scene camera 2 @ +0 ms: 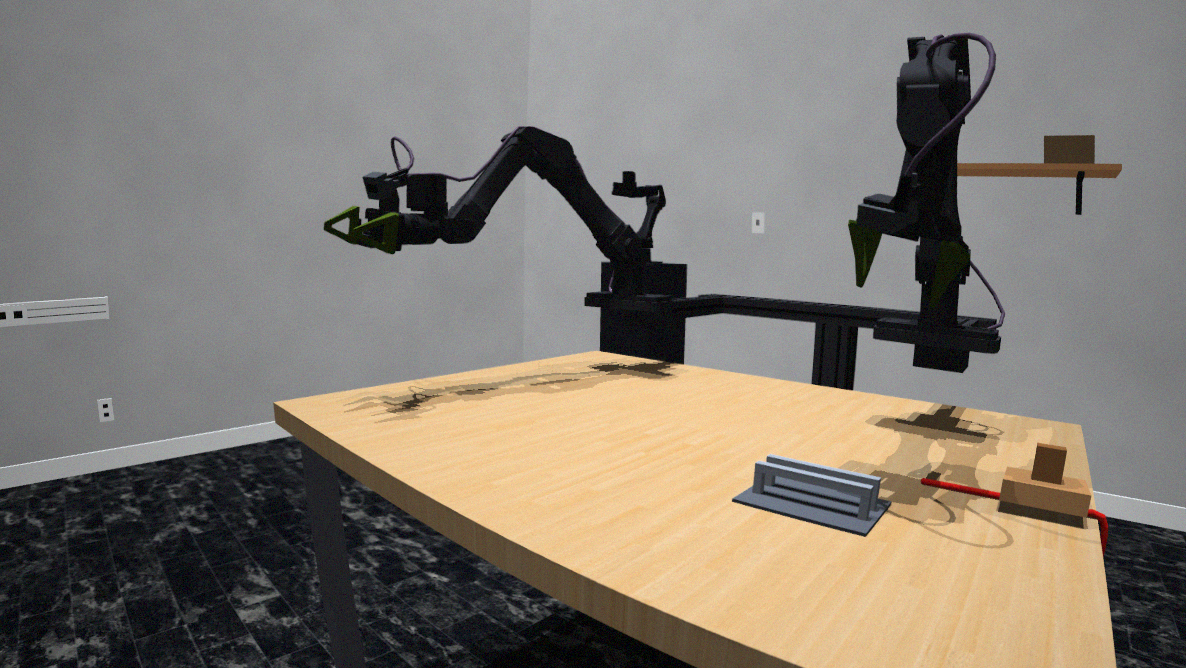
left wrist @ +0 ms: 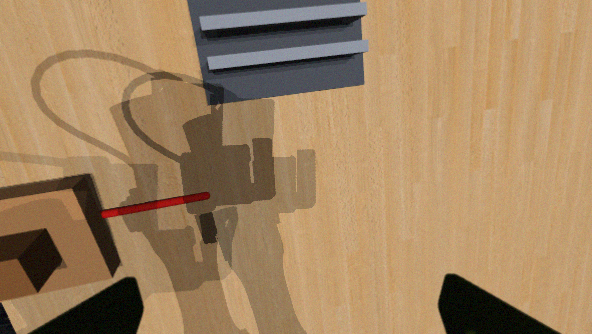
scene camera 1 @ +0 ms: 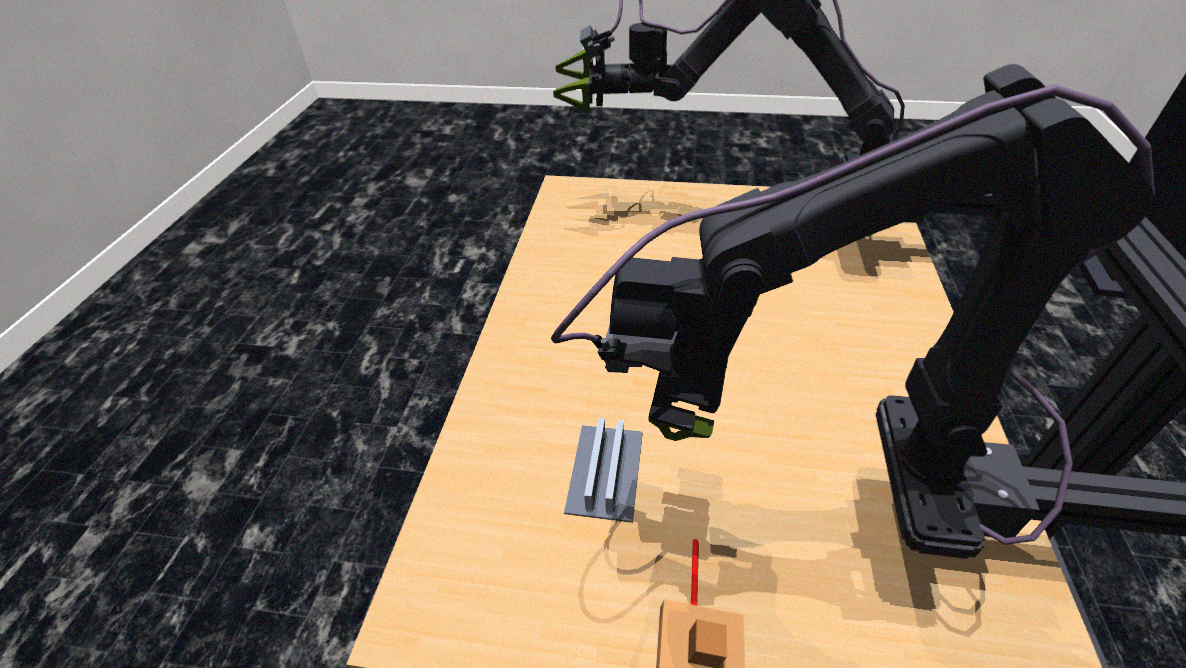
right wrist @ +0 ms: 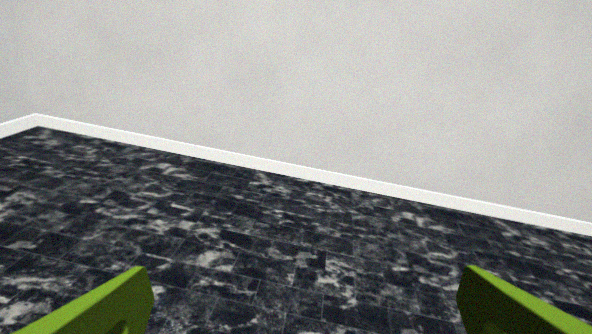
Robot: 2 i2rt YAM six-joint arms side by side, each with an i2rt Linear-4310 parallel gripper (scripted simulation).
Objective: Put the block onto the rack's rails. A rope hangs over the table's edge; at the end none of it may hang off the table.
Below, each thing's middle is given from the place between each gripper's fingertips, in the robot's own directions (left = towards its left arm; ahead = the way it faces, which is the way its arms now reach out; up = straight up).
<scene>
Right now my left hand [scene camera 1: 678, 403] is 7 cm past the brown block [scene camera 2: 1045, 487], 20 cm to the right of it and 21 cm above it. The rest, counted from my left hand: grey rack [scene camera 2: 826, 507]: 10 cm ahead, 4 cm to the right, 22 cm below.
My right gripper [scene camera 2: 338, 229] is now 25 cm past the grey rack, 71 cm to the right of it and 29 cm above it. Round my right hand: brown block: 42 cm behind, 95 cm to the left, 28 cm below.
</scene>
